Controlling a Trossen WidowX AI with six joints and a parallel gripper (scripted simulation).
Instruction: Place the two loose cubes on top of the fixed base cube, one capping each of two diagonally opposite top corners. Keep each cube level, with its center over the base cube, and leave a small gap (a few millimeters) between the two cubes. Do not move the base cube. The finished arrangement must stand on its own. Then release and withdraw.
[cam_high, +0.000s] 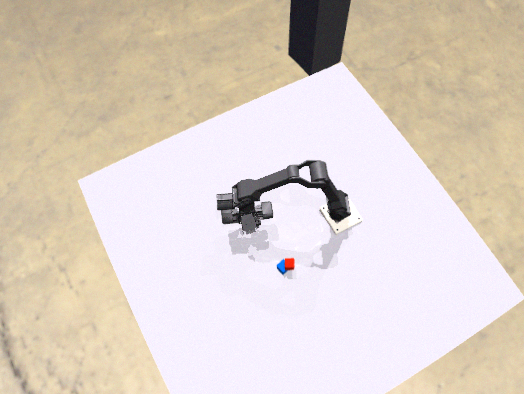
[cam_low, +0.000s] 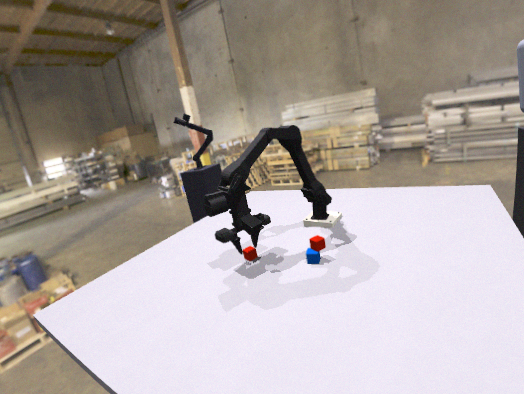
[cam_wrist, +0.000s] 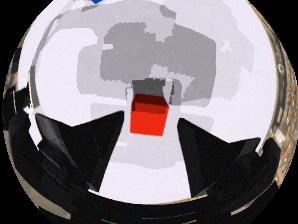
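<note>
The red cube is 1 cm below my gripper tip. The rest, counted from my gripper tip: blue base cube (22 cm to the left, 1 cm below, 1 cm behind).
</note>
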